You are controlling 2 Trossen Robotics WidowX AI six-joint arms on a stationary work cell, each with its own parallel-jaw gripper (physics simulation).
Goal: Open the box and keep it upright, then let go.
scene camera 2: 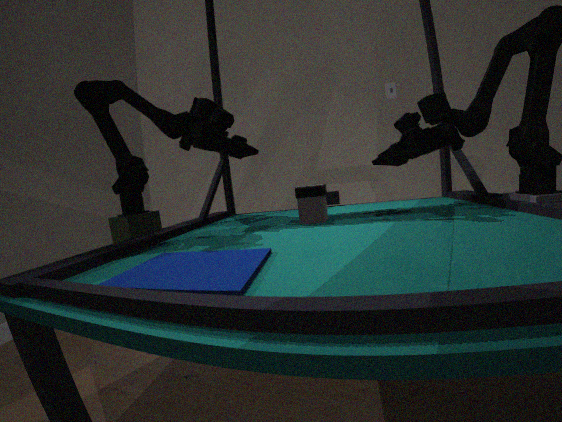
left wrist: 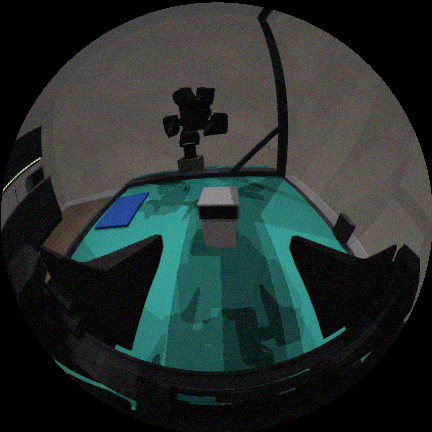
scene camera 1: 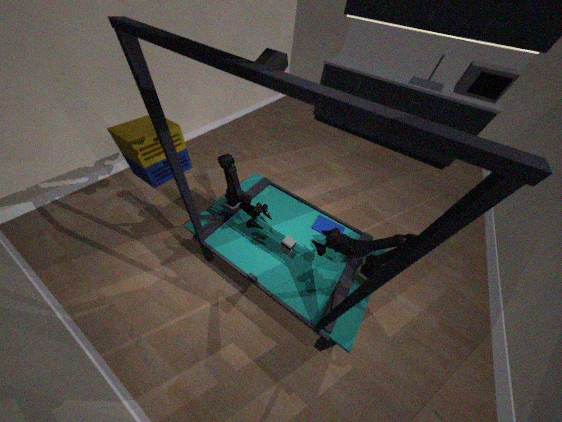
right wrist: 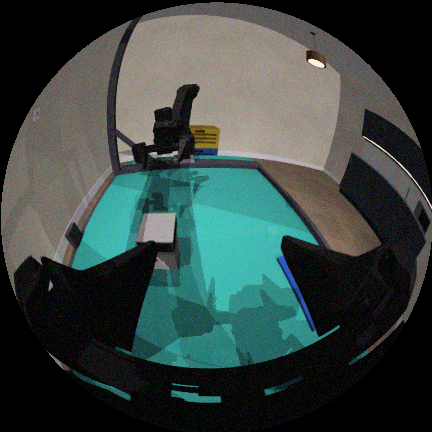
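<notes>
The box stands upright on the teal table, with a pale top, a dark band below it and a pale body. Its lid looks shut. My left gripper is open and empty, above the table and to the right of the box in scene camera 2. My right gripper is open and empty, above the table on the box's other side. Its left-hand finger hides part of the box in the right wrist view. Neither gripper touches the box.
A flat blue panel lies on the table near one edge. A small dark block sits at the opposite edge. A dark frame spans the table.
</notes>
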